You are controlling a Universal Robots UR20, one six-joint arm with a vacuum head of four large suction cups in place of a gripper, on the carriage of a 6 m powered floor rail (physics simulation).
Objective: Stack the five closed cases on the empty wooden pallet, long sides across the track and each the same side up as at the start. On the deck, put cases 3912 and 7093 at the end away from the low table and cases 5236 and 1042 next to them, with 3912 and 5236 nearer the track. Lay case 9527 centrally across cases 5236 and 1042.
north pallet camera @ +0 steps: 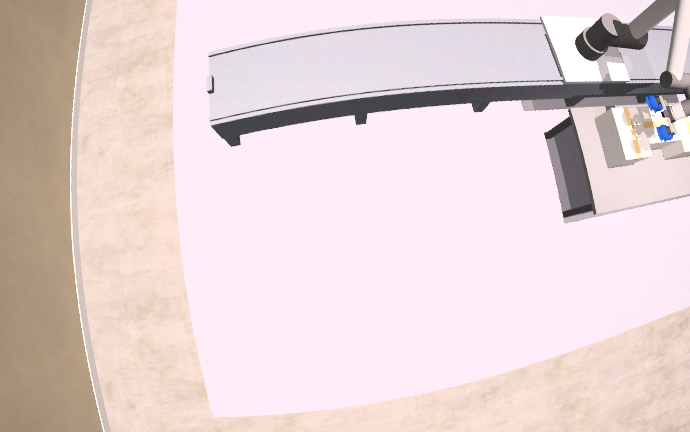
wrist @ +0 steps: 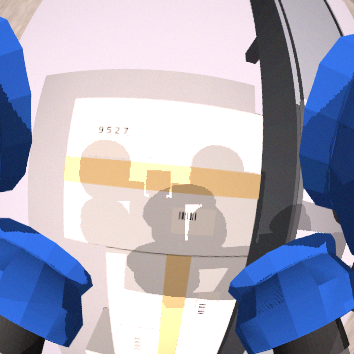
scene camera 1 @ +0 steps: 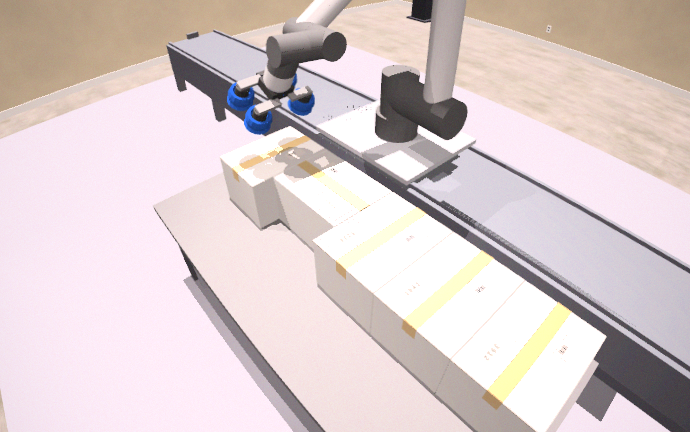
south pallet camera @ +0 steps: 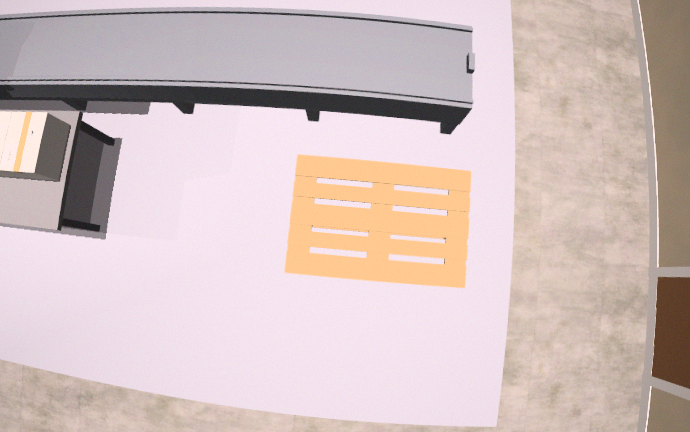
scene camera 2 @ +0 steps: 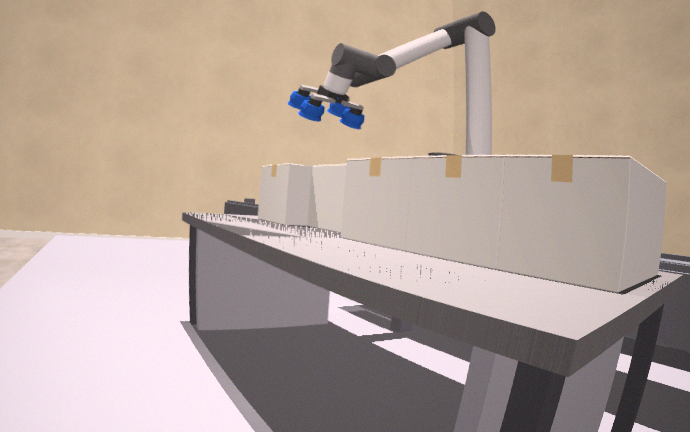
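Pixels of known places: end effector, tool point: (north pallet camera: 656, 119) (wrist: 160, 226) (scene camera 2: 324, 114); arm's base, origin of the base link: (north pallet camera: 587, 47) (scene camera 1: 396, 131).
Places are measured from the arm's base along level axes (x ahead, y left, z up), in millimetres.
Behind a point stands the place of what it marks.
My suction gripper (scene camera 1: 272, 101) {x 777, y 2, z 433 mm} (scene camera 2: 325, 108) {x 777, y 2, z 433 mm} (wrist: 172, 200) {x 777, y 2, z 433 mm} hangs in the air above case 9527 (scene camera 1: 277, 151) {x 768, y -9, z 193 mm} (scene camera 2: 272, 195) {x 980, y -9, z 66 mm} (north pallet camera: 613, 139) {x 809, y -158, z 114 mm} (wrist: 165, 125) {x 788, y -107, z 192 mm}, its four cups touching nothing. Case 9527 lies at the far end of the low table (scene camera 1: 244, 264) {x 1139, y 258, z -40 mm} (north pallet camera: 636, 188) {x 1173, y 104, z -40 mm} (south pallet camera: 30, 203) {x 1148, y 1181, z -41 mm}, long side across the track. Beside it, a case (scene camera 1: 330, 198) {x 800, y 392, z 193 mm} (wrist: 175, 320) {x 729, y 309, z 192 mm}, apparently 7093, lies along the track. Then come a case (scene camera 1: 376, 249) {x 852, y 687, z 192 mm} with an unclear number, case 1042 (scene camera 1: 443, 290) {x 820, y 938, z 192 mm} and case 3912 (scene camera 1: 529, 356) {x 820, y 1242, z 193 mm} (scene camera 2: 565, 218) {x 980, y 1251, z 76 mm}, side by side across the track. The wooden pallet (south pallet camera: 379, 216) {x 973, y 3486, z -425 mm} is bare.
The floor rail (scene camera 1: 585, 244) (north pallet camera: 381, 61) (south pallet camera: 254, 50) runs close along the table's side. The carriage (scene camera 1: 346, 129) {x 197, y -202, z 0 mm} (north pallet camera: 560, 50) {x 30, y -294, z 0 mm} stands on it beside the cases. The pallet lies near the rail's far end in the south pallet view, apart from the table.
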